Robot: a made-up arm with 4 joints. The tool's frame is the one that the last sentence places.
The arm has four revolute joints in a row. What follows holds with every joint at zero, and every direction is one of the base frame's. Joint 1 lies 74.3 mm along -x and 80.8 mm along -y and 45.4 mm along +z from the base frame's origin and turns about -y. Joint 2 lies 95.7 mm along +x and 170.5 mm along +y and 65.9 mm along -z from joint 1 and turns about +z. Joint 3 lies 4.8 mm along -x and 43.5 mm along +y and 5.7 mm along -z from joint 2 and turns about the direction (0.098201, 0.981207, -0.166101). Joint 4 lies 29.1 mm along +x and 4.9 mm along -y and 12.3 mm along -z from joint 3 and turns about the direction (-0.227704, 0.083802, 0.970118). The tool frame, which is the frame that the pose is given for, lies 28.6 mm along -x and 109.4 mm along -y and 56.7 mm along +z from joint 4; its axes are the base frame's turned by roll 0.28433, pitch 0.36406 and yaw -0.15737 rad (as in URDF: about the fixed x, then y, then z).
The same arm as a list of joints. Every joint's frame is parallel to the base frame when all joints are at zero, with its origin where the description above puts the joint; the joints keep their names.
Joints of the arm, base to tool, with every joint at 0 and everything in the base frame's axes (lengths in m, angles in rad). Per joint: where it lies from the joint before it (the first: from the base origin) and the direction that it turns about. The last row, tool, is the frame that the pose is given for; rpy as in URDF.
joint 1: axis 0 -1 0 origin -0.0743 -0.0808 0.0454
joint 2: axis 0 0 1 origin 0.0957 0.1705 -0.0659
joint 3: axis 0.098201 0.981207 -0.166101 origin -0.0048 0.0435 -0.0057
joint 4: axis -0.227704 0.083802 0.970118 origin 0.0291 -0.0049 -0.0123
tool: origin -0.0286 -0.1094 0.0567 rpy 0.2843 0.3641 -0.1574

